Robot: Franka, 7 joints.
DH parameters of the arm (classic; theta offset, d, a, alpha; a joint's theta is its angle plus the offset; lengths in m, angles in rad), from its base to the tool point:
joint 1: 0 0.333 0 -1.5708
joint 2: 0 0 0 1.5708
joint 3: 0 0.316 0.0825 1.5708
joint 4: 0 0 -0.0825 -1.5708
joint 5: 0 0.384 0 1.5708
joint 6: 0 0 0.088 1.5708
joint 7: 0 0.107 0 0
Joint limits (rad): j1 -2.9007..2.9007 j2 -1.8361..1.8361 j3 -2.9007..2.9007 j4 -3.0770..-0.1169 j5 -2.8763..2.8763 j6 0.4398..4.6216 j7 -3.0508..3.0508
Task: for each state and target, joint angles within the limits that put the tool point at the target. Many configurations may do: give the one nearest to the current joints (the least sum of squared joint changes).
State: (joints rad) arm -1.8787 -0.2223 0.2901 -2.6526 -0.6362 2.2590 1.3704
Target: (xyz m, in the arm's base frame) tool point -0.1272 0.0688 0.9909
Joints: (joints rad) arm -2.0762 -1.1164 -0.2292 -1.7659 -0.6543 2.3776 1.3704
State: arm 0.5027 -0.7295 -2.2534 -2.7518 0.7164 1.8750 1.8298
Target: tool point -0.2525 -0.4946 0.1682
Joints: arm 0.3144 -0.7016 -2.4302 -2.0385 0.7589 2.1153 1.8298
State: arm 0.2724 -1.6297 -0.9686 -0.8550 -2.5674 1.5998 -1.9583
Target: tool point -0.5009 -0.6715 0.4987
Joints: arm 0.6432 -1.5208 -0.9944 -0.6068 -2.6791 2.0544 -1.9583
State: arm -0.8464 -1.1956 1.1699 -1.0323 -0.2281 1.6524 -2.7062
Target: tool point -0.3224 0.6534 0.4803
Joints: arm -0.4342 -1.5302 1.3491 -0.9324 -0.1866 1.5238 -2.7062
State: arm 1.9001 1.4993 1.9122 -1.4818 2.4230 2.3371 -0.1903
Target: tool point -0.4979 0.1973 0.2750
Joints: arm 1.3098 1.4779 1.4907 -2.2021 2.4441 2.6885 -0.1903
